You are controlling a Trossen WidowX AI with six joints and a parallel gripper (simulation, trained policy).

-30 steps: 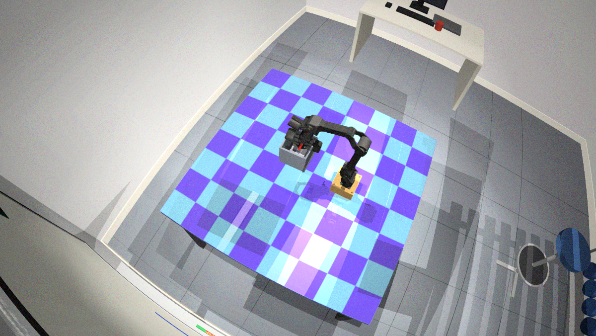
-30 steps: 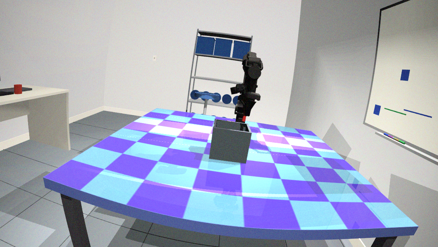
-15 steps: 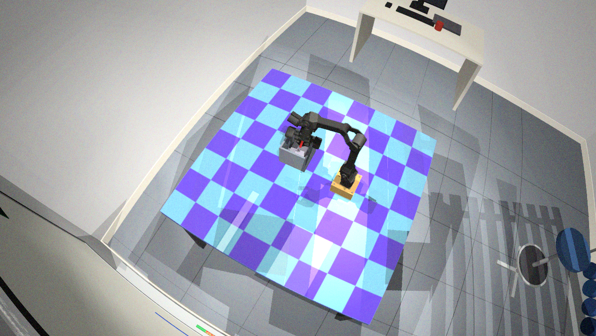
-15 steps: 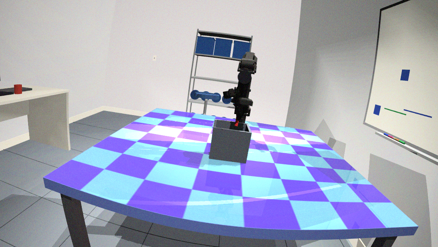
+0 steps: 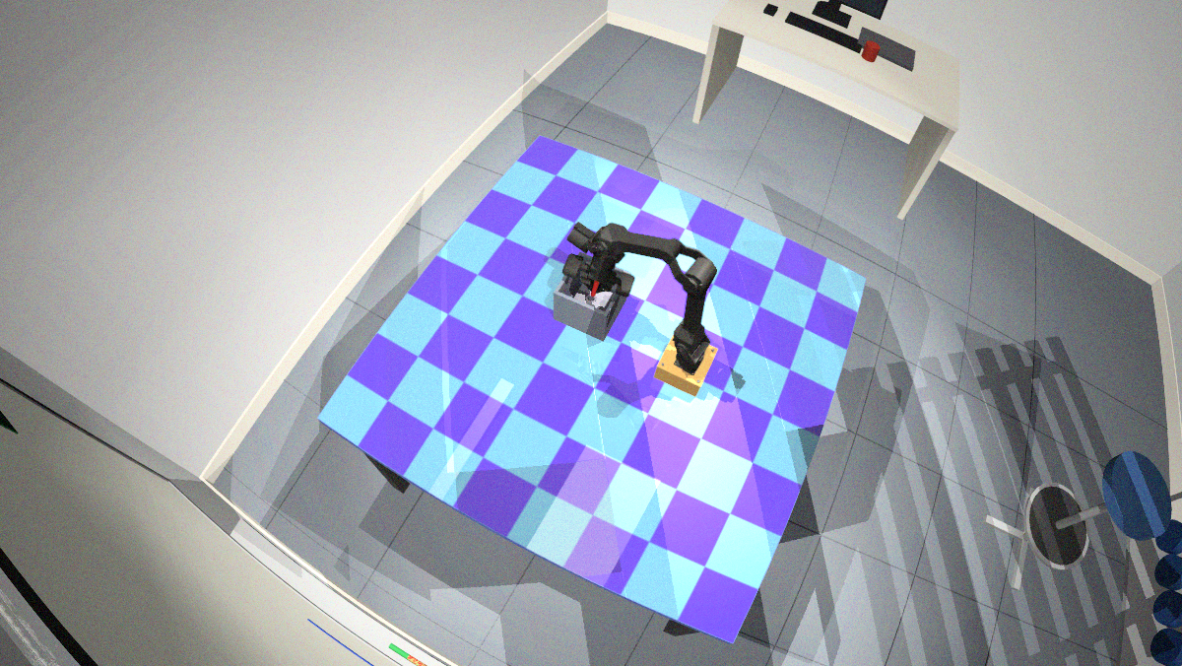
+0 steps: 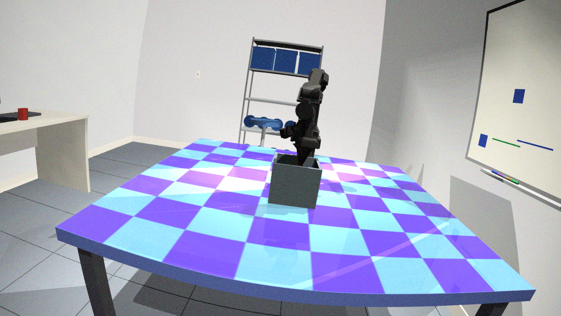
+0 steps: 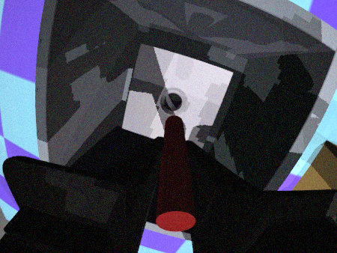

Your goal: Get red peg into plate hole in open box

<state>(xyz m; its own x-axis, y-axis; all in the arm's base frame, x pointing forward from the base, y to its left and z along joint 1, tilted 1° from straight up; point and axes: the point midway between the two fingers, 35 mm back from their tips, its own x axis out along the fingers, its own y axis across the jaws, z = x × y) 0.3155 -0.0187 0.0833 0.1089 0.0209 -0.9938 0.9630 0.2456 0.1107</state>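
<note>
My gripper tip is now 1 cm below the red peg. From my gripper tip the other things lie so: plate (7 cm below, 1 cm to the right, 1 cm ahead).
</note>
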